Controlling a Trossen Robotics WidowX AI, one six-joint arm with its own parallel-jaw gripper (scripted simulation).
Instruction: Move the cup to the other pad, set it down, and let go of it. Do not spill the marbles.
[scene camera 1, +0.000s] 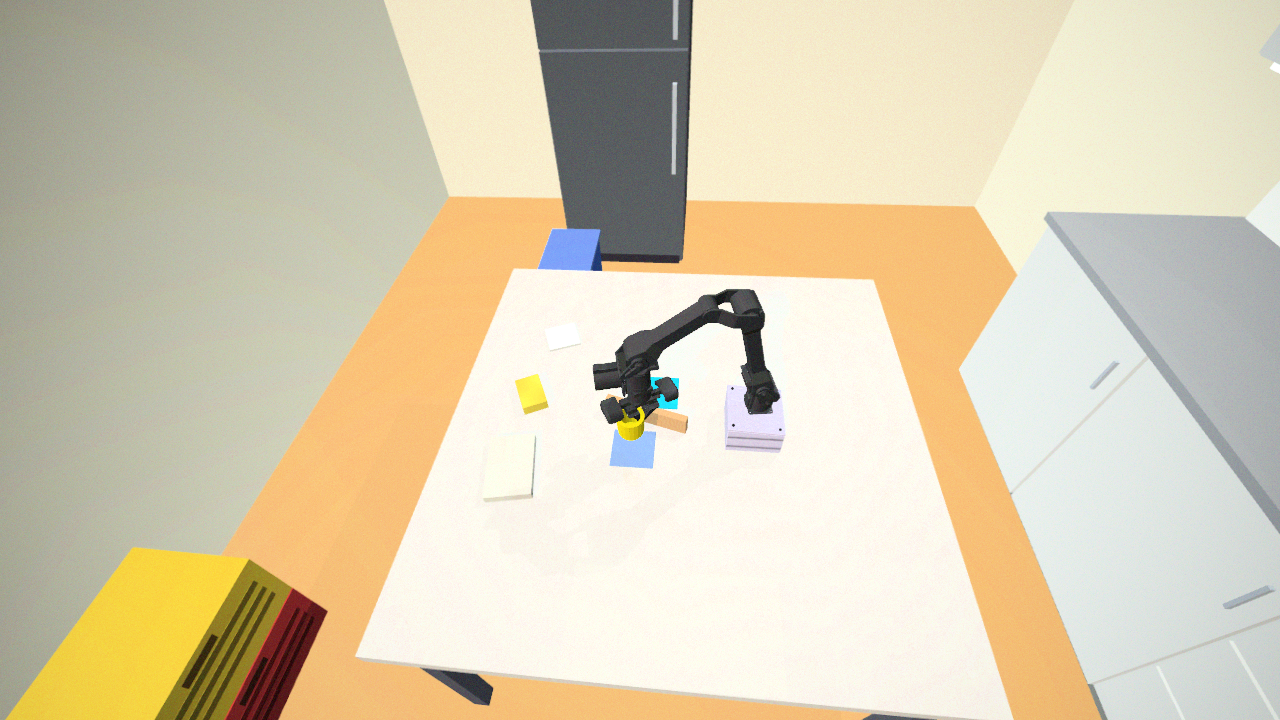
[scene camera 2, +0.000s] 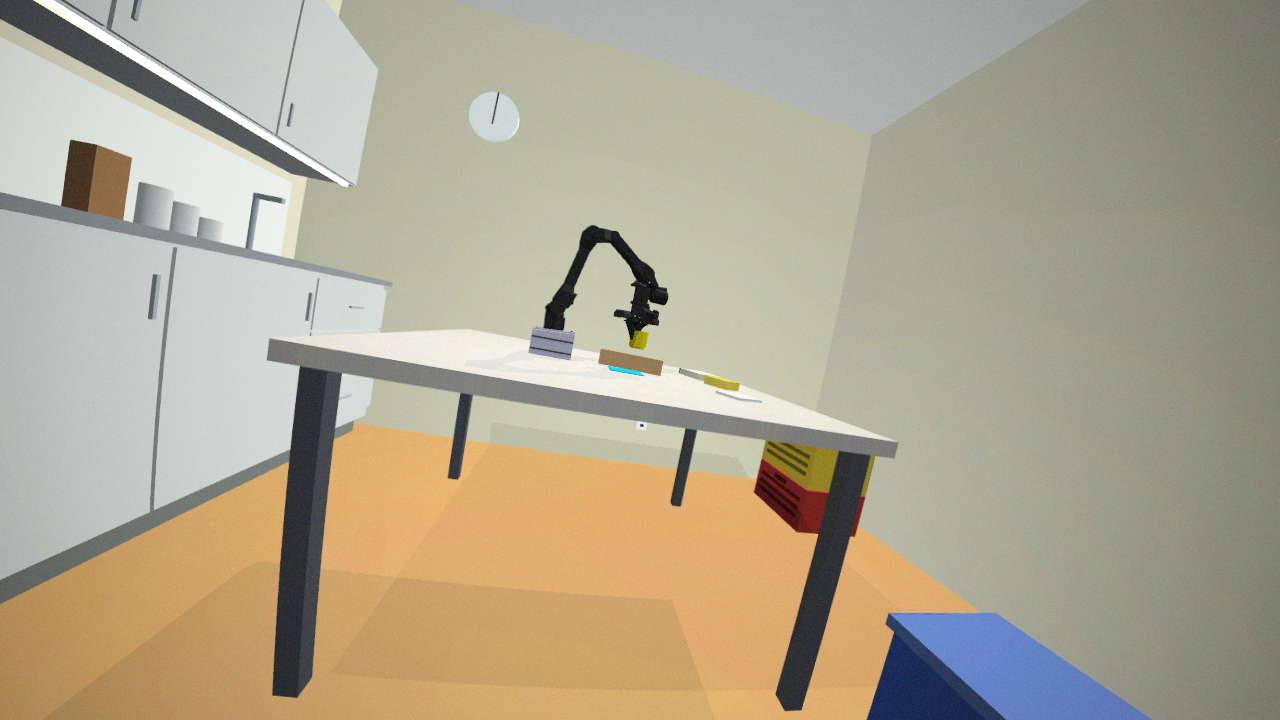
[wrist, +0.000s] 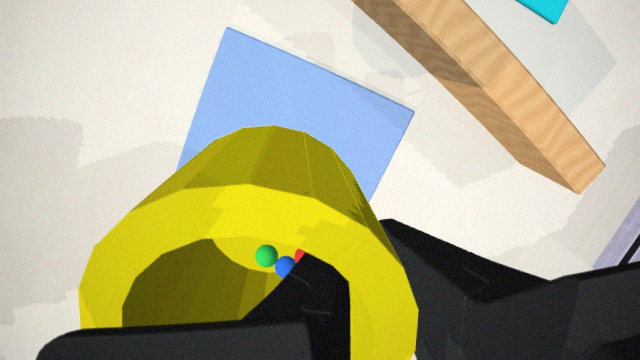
gripper: scene camera 1 640, 419; scene camera 2; wrist
same spot on gripper: (wrist: 463, 299) = (scene camera 2: 635, 326)
same spot on wooden bar: (scene camera 1: 659, 417) = (wrist: 474, 91)
